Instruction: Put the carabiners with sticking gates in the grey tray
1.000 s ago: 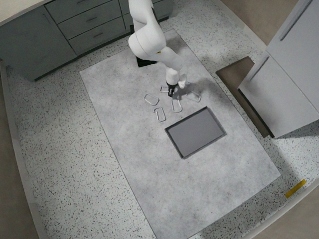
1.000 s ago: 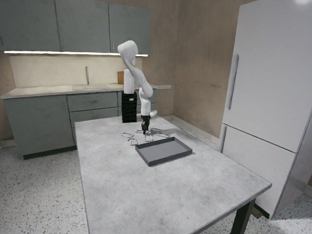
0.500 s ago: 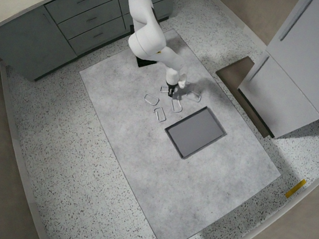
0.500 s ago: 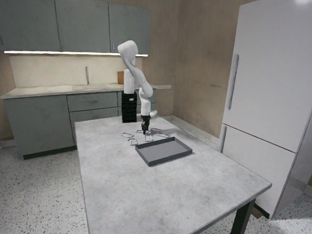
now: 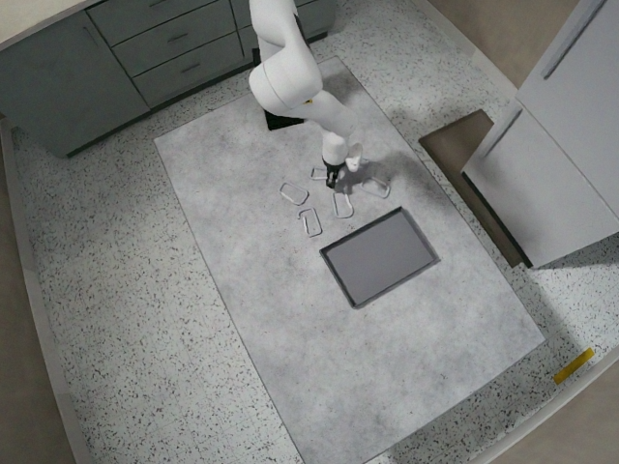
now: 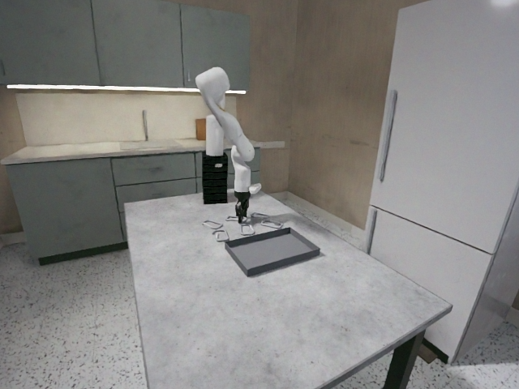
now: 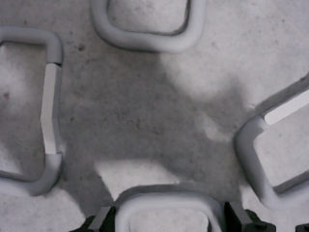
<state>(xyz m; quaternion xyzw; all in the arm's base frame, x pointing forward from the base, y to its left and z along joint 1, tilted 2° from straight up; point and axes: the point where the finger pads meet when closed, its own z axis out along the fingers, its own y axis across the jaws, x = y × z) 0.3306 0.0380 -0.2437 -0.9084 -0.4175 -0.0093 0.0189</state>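
The grey tray lies 30 cm ahead of my hand, 1 cm to the right of it and 1 cm below it.
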